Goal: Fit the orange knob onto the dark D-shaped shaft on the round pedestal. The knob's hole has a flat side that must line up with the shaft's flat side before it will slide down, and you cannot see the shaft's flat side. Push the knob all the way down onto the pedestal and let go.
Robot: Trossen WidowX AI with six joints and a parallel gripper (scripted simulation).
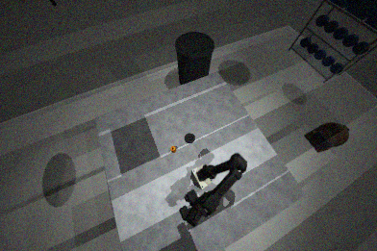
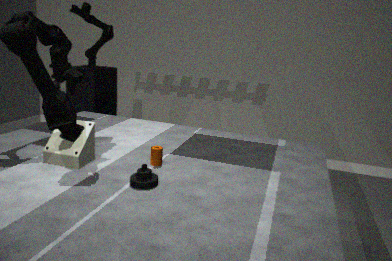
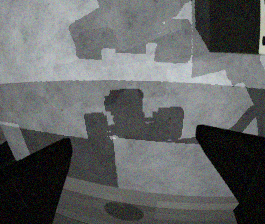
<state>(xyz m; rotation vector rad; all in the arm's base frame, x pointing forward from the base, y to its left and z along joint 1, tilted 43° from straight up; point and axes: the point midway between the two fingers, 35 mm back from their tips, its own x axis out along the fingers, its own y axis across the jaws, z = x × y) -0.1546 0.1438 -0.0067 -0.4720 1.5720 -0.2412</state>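
The orange knob is 41 cm ahead of my gripper tip and 15 cm below it. Round my gripper tip: round pedestal (45 cm ahead, 15 cm to the right, 15 cm below).
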